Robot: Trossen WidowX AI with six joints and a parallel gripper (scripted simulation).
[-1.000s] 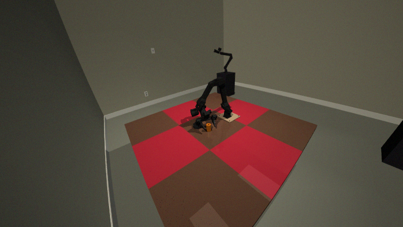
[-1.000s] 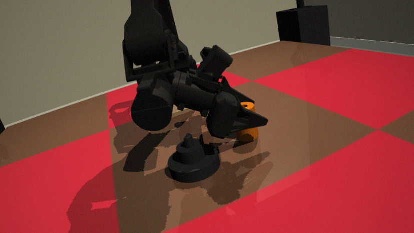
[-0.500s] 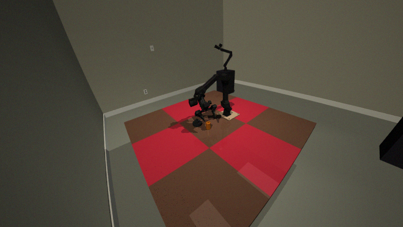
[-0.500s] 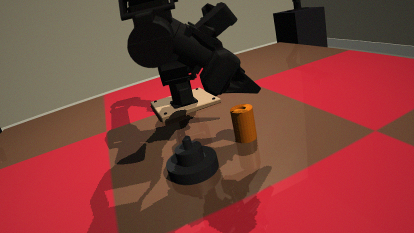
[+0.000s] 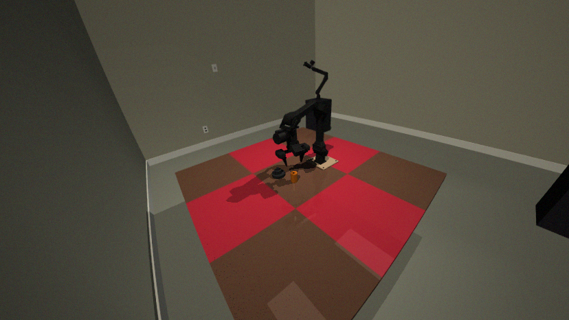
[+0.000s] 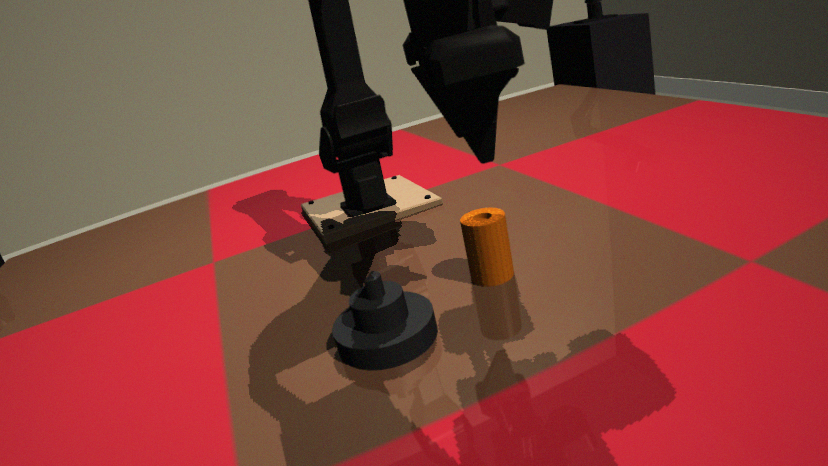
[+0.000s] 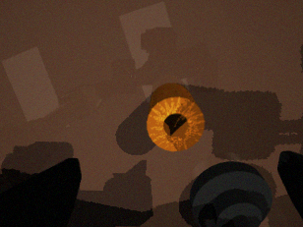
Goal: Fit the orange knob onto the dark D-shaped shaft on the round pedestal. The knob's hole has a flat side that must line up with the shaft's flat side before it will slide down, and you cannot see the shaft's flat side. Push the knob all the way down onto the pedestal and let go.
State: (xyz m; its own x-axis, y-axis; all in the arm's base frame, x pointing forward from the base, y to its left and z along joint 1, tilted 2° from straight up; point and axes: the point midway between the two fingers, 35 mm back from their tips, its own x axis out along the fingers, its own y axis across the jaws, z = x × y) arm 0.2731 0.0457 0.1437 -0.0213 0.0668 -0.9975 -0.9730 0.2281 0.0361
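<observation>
Right now the orange knob is 9 cm below my gripper tip. From my gripper tip the other things lie so: dark round pedestal: 12 cm to the right, 9 cm below, 4 cm ahead.
</observation>
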